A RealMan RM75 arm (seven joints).
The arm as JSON. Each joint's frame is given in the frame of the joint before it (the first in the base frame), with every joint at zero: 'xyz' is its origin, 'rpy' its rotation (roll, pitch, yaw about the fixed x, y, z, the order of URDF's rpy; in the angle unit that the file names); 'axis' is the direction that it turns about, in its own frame. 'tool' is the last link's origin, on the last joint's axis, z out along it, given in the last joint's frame.
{
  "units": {
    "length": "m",
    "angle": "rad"
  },
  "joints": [
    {
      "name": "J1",
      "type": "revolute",
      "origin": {
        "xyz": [
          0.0,
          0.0,
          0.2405
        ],
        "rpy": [
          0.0,
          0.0,
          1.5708
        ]
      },
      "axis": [
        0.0,
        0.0,
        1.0
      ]
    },
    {
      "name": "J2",
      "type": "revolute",
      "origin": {
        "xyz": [
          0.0,
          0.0,
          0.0
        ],
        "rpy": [
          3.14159,
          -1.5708,
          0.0
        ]
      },
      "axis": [
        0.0,
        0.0,
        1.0
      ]
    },
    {
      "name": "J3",
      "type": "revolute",
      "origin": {
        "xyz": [
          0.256,
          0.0,
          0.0
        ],
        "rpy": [
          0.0,
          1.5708,
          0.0
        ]
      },
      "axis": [
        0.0,
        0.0,
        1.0
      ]
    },
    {
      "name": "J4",
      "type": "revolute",
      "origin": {
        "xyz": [
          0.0,
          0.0,
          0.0
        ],
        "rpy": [
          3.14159,
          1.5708,
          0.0
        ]
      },
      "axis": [
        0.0,
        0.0,
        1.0
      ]
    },
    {
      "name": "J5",
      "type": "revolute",
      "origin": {
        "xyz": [
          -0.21,
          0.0,
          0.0
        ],
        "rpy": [
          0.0,
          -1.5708,
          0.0
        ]
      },
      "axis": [
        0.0,
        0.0,
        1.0
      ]
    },
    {
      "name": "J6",
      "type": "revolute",
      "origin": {
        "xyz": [
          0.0,
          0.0,
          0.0
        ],
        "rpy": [
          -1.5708,
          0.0,
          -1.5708
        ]
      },
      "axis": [
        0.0,
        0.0,
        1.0
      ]
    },
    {
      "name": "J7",
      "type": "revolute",
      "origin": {
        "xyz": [
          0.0,
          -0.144,
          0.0
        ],
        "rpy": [
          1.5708,
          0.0,
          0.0
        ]
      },
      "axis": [
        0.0,
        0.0,
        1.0
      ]
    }
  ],
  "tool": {
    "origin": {
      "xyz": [
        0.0,
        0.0,
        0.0
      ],
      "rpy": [
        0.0,
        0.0,
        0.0
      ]
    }
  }
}
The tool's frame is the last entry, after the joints.
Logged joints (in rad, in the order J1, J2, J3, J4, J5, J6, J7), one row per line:
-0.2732 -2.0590 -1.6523 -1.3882 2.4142 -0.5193 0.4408
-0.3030 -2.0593 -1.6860 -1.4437 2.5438 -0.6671 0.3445
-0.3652 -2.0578 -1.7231 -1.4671 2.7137 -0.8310 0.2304
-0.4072 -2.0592 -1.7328 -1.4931 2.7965 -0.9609 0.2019
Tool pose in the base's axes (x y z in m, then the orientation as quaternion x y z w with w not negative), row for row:
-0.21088 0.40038 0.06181 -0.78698 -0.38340 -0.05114 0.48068
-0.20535 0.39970 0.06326 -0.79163 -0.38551 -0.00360 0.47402
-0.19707 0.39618 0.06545 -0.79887 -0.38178 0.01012 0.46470
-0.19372 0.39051 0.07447 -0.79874 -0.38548 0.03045 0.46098
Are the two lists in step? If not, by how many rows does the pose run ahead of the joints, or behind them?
The pose runs 2 rows ahead of the joints: the pose in row i belongs to the joints in row i + 2.
